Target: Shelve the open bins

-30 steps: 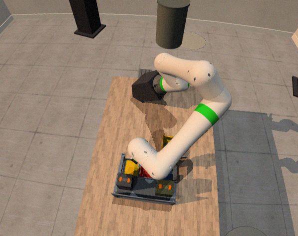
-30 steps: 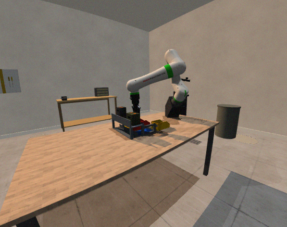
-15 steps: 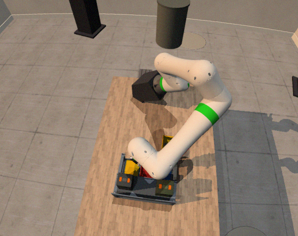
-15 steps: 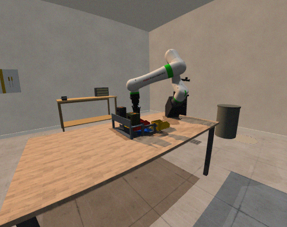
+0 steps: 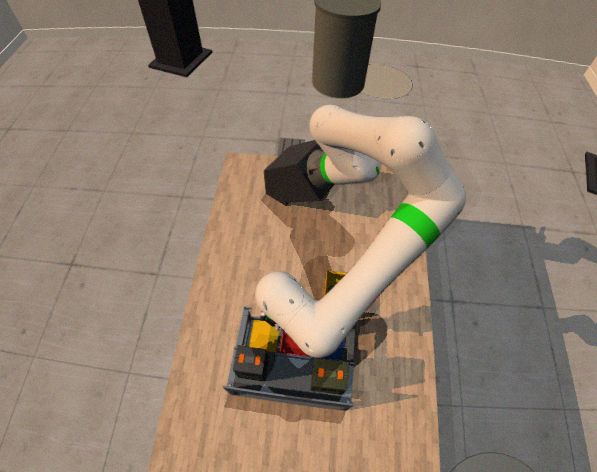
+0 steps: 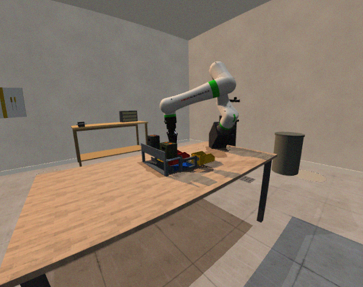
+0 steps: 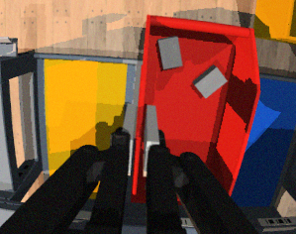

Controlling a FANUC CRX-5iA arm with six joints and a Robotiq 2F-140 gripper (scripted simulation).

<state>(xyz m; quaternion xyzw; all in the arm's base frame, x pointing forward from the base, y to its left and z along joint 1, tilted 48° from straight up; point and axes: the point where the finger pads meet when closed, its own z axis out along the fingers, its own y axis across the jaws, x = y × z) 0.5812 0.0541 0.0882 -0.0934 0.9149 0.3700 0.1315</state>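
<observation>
Right now my hand is 60 mm above the red bin, 40 mm to the right of it and 20 mm past it. Also, from my hand: blue-marked place 160 mm to the left, 100 mm below; red mark 100 mm below, 60 mm to the left, 40 mm ahead; yellow mark 100 mm below, 70 mm ahead, 50 mm to the right.
</observation>
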